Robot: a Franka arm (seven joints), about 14 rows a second.
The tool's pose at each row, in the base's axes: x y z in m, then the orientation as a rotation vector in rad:
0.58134, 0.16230, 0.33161, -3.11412, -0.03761, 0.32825
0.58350, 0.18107, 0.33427, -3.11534, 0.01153, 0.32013
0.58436, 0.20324, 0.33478, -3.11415, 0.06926, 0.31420
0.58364, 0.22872, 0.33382, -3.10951, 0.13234, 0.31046
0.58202, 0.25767, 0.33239, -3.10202, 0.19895, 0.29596
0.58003, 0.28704, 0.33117, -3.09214, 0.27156, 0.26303
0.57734, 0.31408, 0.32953, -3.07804, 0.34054, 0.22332
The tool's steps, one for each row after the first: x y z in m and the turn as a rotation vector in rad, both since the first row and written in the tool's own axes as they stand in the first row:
0.00203, -0.01875, -0.00291, 0.00306, 0.00539, 0.03121
0.00331, -0.04090, -0.00343, 0.00791, 0.00928, 0.06777
0.00344, -0.06637, -0.00215, 0.01507, 0.01160, 0.10762
0.00288, -0.09533, -0.00020, 0.02476, 0.02064, 0.14966
0.00192, -0.12472, 0.00163, 0.03672, 0.04142, 0.19561
0.00031, -0.15179, 0.00399, 0.05147, 0.06648, 0.23941

